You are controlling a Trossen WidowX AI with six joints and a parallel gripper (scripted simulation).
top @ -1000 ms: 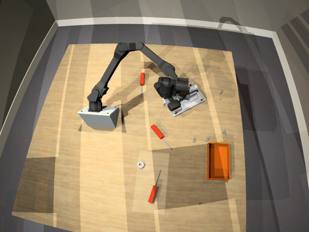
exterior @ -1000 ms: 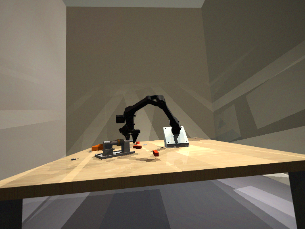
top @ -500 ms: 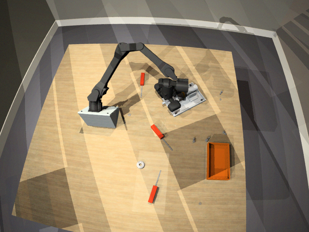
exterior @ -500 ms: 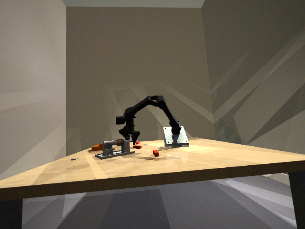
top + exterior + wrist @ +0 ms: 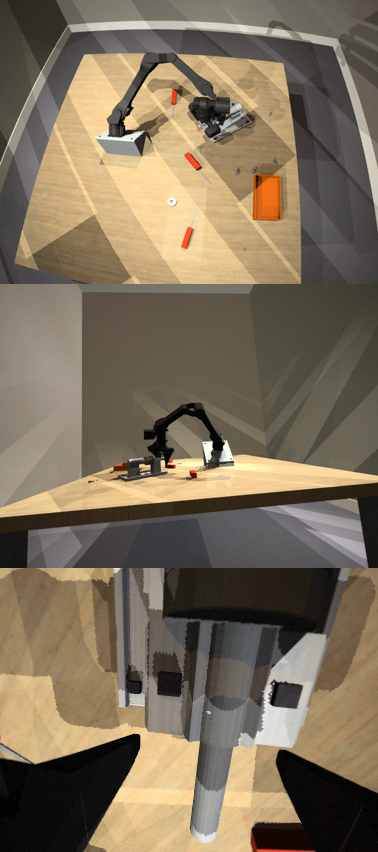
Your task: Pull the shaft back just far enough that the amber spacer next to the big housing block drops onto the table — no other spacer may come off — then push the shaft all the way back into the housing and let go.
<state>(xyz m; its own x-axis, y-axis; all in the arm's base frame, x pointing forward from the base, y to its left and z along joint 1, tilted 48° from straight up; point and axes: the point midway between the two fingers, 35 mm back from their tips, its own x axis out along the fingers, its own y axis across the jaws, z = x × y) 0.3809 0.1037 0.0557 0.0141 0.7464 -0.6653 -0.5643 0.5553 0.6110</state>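
My gripper tip is 4 cm short of the grey shaft, 3 cm to the right of it and 3 cm below it. From my gripper tip the other things lie so: orange tray 31 cm to the right, 30 cm ahead, 4 cm below; then amber spacer 9 cm ahead, 6 cm to the left, 3 cm above.
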